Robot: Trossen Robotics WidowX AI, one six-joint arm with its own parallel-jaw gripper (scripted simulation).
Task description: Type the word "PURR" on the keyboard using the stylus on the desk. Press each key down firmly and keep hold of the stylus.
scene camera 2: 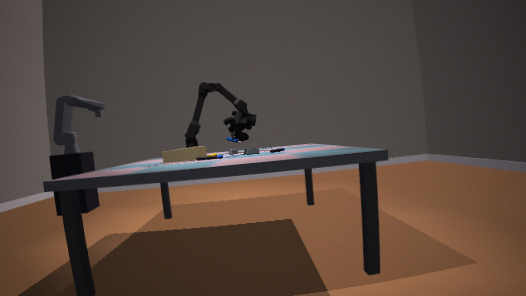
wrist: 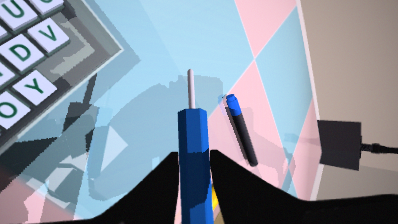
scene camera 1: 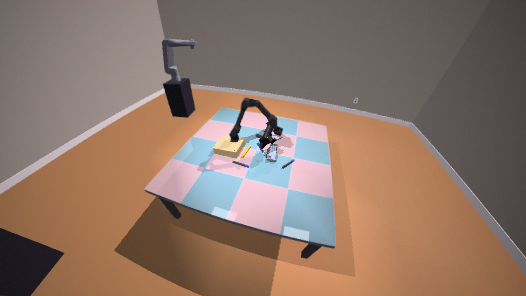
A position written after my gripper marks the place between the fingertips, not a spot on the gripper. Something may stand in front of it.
Observation:
I see my gripper point(wrist: 194, 157) and a dark pen point(wrist: 232, 102).

